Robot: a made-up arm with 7 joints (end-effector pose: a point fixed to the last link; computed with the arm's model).
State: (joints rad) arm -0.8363 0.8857 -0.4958 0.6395 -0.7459 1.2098 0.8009
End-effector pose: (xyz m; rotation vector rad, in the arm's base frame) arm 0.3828 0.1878 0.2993 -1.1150 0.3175 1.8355
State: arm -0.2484 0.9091 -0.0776 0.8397 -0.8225 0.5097 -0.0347
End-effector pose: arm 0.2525 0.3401 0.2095 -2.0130 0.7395 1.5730
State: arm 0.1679 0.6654 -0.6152 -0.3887 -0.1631 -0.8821 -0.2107
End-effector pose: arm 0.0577 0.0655 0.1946 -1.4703 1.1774 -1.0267
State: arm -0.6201 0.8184 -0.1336 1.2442 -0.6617 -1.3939 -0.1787
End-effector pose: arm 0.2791 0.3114 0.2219 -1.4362 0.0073 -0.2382
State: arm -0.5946 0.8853 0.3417 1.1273 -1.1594 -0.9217 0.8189
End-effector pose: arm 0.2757 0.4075 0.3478 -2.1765 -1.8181 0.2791
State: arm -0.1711 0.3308 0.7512 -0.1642 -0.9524 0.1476 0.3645
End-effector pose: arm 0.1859 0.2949 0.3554 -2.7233 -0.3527 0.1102
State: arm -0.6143 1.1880 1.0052 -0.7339 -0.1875 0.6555 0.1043
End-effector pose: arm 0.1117 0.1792 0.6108 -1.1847 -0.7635 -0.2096
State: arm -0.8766 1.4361 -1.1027 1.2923 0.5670 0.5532 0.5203
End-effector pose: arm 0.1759 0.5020 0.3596 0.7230 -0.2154 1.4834
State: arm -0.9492 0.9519 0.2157 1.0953 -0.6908 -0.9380 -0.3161
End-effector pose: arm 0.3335 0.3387 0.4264 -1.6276 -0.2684 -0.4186
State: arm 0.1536 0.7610 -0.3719 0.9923 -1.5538 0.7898 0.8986
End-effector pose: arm 0.0684 0.3401 0.0657 1.0661 -0.1689 -2.8023
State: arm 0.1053 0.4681 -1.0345 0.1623 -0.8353 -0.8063 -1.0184
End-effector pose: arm 0.0122 0.0156 0.1305 -1.6742 2.1460 -1.1337
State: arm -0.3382 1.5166 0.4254 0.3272 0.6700 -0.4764 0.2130
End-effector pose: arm 0.2555 0.3884 0.5098 -0.0249 -0.1861 0.2698
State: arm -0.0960 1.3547 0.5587 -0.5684 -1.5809 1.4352 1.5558
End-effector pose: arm 0.1936 0.1693 0.5327 -1.2491 -0.1270 1.2560
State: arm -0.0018 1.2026 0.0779 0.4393 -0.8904 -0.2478 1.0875
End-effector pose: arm 0.2491 0.3512 0.3193 -1.6615 -0.8469 0.8777
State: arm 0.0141 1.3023 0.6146 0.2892 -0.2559 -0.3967 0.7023
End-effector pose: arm 0.2408 0.3662 0.4428 -1.1340 -0.7231 0.1583
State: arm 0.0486 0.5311 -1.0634 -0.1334 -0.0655 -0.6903 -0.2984
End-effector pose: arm -0.0057 0.0001 0.1550 -1.2963 1.8001 -0.9682
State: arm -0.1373 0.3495 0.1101 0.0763 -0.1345 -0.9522 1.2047
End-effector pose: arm 0.2310 0.1543 0.2107 -2.1859 -1.0116 -0.1934
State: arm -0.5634 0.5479 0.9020 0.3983 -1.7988 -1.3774 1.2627
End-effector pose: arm 0.1754 0.4063 0.3788 0.9648 1.5625 0.4071
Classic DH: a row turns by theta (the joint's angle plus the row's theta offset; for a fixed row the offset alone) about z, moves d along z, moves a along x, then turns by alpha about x. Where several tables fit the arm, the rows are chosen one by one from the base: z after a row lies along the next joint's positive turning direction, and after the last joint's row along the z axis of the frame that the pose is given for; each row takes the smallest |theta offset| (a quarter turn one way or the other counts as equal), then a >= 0, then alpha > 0; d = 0 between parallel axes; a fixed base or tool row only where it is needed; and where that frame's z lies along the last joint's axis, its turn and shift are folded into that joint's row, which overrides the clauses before.
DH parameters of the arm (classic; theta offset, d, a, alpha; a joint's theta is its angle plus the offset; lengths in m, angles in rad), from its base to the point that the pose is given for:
base (fixed): -0.071 0.428 -0.0187 -1.3004
joint 1: -1.3111 0.0751 -0.0081 -1.5708
joint 2: 1.2915 0.0159 -0.0213 1.5708
joint 3: 1.5708 -0.2382 0.0425 -1.5708
joint 4: 1.5708 0.0251 0.0065 1.5708
joint 5: 0 0.2091 -0.0058 -1.5708
joint 6: -1.5708 -0.054 0.0068 1.5708
joint 7: -0.2474 0.0098 0.0005 -2.1223
tool (fixed): 0.3887 -0.0201 0 0

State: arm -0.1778 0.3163 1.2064 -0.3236 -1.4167 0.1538 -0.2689
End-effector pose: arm 0.0536 0.3370 0.4059 -2.3870 -0.2397 -1.0225
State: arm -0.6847 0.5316 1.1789 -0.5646 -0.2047 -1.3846 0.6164
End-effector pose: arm 0.1415 0.2615 0.4899 -0.3831 -1.6780 -1.6594
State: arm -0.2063 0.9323 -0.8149 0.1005 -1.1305 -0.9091 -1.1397
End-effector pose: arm 0.1613 0.1457 0.1932 -1.2900 1.7873 -1.0718
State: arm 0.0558 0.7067 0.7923 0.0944 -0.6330 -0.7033 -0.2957
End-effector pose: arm 0.1575 0.3495 0.3444 -1.5096 -0.1455 -0.2712
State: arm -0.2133 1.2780 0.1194 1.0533 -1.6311 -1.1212 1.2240
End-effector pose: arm 0.2045 0.4628 0.4184 -1.7161 -2.3575 0.0970
